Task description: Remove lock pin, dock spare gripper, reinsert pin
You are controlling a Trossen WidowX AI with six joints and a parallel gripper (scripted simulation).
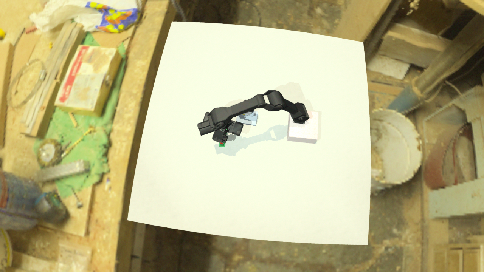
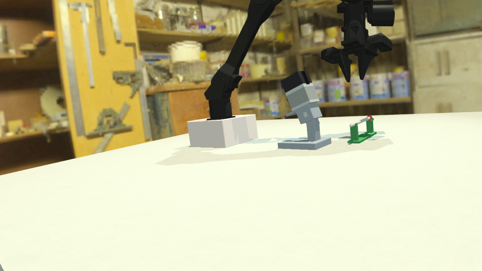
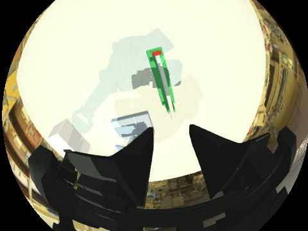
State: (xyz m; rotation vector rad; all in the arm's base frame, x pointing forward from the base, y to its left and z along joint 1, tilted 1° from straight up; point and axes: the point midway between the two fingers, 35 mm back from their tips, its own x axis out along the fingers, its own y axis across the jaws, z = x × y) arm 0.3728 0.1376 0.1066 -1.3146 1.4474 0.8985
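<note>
The green cradle is 1 cm ahead of my gripper tip and 13 cm below it. The rest, counted from my gripper tip: spare gripper: 9 cm behind, 11 cm to the right, 2 cm below; grey mount: 9 cm behind, 11 cm to the right, 10 cm below.
</note>
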